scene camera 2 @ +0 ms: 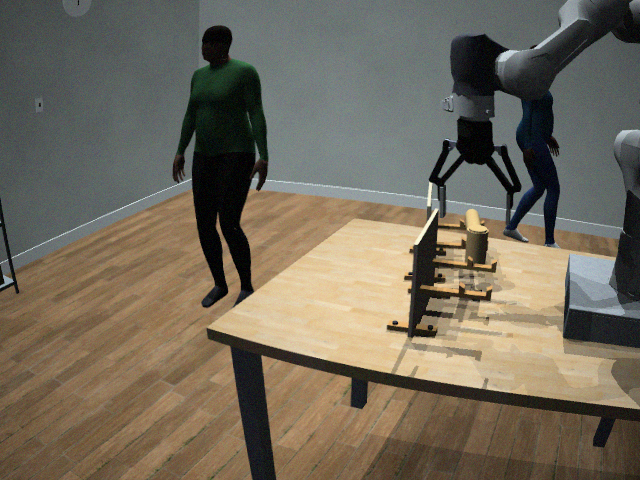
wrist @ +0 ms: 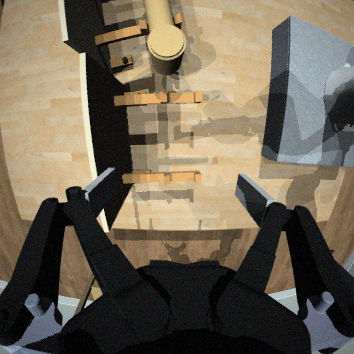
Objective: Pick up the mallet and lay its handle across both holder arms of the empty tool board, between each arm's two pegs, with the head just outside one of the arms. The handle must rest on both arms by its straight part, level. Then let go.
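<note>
The mallet [scene camera 2: 476, 246] [wrist: 166, 46] has a thick cylindrical head and a pale handle. The handle runs away from the cameras over the holder arms of the far tool board [scene camera 2: 429, 198] [wrist: 82, 25]; the head hangs just outside that board's nearer arm. The empty tool board [scene camera 2: 419, 294] [wrist: 107, 125] stands upright nearer scene camera 2. Its two arms, one [scene camera 2: 452, 265] [wrist: 150, 98] closer to the mallet and the other [scene camera 2: 449, 291] [wrist: 160, 177] farther from it, carry short upright pegs. My gripper [scene camera 2: 475, 218] [wrist: 176, 181] is open and empty, above the boards. The handle's far end is cut off in the wrist view.
The wooden table [scene camera 2: 310, 299] [wrist: 40, 135] carries both boards. The robot's grey base block [scene camera 2: 594, 294] [wrist: 310, 100] stands on the arms' side of the boards. A person in green [scene camera 2: 224, 113] stands beyond the table at the left, and a person in blue [scene camera 2: 540, 155] stands behind the arm.
</note>
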